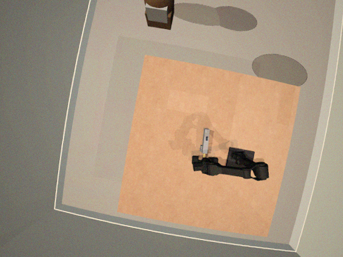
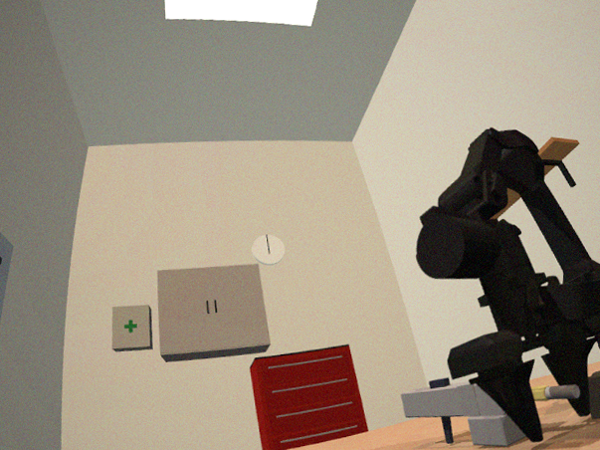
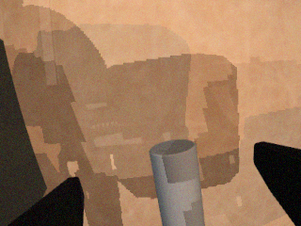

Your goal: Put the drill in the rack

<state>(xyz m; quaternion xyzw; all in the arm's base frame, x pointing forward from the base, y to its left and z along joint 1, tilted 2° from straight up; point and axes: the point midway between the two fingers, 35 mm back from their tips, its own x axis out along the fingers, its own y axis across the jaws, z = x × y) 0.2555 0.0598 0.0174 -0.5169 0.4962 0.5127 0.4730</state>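
My gripper tip is now 40 mm to the left of the drill and 40 mm below it. Also, from my gripper tip: dark key: 160 mm to the right, 50 mm above, 10 mm ahead; rack: 80 mm behind, 20 mm to the left, 10 mm above.
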